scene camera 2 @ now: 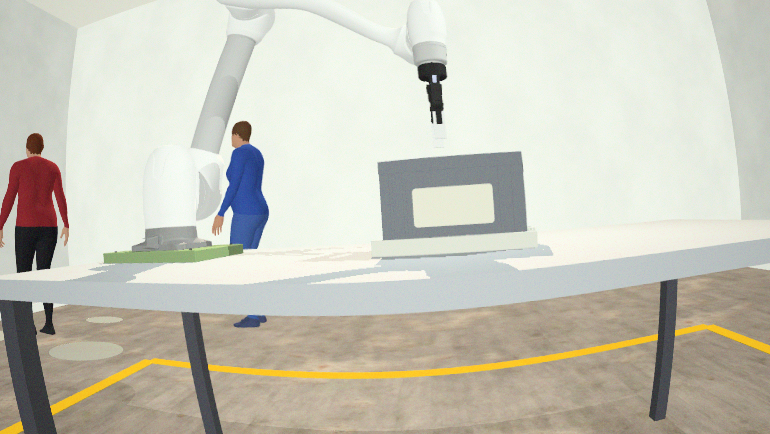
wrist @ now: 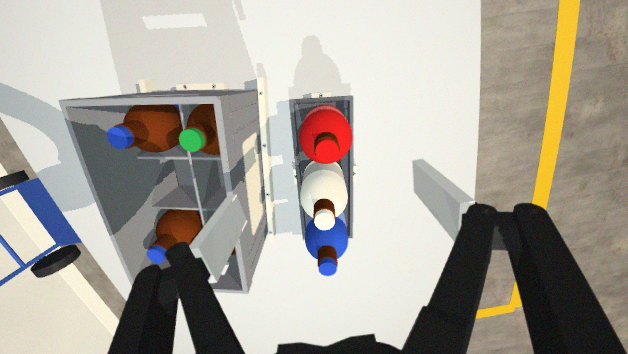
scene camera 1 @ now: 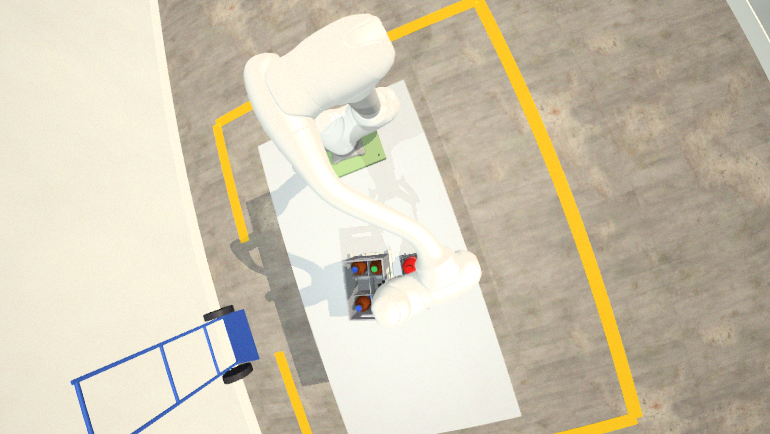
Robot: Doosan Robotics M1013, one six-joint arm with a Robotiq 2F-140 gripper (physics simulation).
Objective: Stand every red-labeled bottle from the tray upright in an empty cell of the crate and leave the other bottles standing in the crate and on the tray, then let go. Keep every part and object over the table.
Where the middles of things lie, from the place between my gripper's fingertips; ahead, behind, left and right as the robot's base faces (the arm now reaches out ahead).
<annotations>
My gripper is now 160 mm above the large red bottle point(wrist: 325, 137), 10 mm to the right of it and 10 mm past it. From my hand the other things lie so: pale rail point(scene camera 2: 513, 240) (300 mm to the right, 230 mm below, 20 mm ahead); green-capped bottle point(wrist: 200, 134) (160 mm below, 150 mm to the right, 40 mm behind); white bottle point(wrist: 323, 196) (160 mm below, 80 mm ahead, 10 mm to the right).
</annotations>
